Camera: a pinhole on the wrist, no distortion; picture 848 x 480 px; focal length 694.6 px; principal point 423.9 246.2 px. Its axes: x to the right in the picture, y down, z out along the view. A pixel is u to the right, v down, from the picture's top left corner.
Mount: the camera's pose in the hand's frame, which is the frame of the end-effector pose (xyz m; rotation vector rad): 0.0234 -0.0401 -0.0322 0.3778 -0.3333 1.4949
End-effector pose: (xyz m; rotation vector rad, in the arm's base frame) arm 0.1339 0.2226 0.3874 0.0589 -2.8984 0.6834
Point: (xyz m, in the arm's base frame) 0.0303 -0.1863 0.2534
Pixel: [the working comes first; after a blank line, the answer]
In the camera's frame: -0.0760 -0.0533 0.4279

300.6 159.6
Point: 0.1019 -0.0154 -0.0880
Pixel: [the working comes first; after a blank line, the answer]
In the camera's frame: 0.2787 0.0938 0.4865

821.9 380.1
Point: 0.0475 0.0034 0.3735
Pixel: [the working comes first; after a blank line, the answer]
In the camera's frame: -0.0572 -0.0592 0.2036

228.7 44.3
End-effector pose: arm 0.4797 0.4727 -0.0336 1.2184 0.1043 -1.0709
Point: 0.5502 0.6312 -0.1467
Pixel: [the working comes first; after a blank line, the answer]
In the camera's frame: -0.0739 0.0091 -0.1551

behind the camera
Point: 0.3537 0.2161 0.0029
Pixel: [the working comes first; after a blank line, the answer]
In the camera's frame: 0.1281 -0.0319 0.2817

739.8 167.5
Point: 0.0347 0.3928 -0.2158
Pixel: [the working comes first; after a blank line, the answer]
In the camera's frame: -0.2645 0.1008 0.3765

outside the picture
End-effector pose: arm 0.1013 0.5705 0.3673 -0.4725 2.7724 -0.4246
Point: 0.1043 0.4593 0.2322
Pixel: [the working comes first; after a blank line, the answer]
In the camera's frame: 0.0683 -0.0396 0.1718

700.1 86.0
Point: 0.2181 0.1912 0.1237
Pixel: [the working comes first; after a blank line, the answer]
In the camera's frame: -0.0550 -0.0608 0.4564

340.2 153.7
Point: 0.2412 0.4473 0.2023
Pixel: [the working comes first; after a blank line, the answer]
In the camera's frame: 0.0617 0.0737 0.2548

592.0 447.1
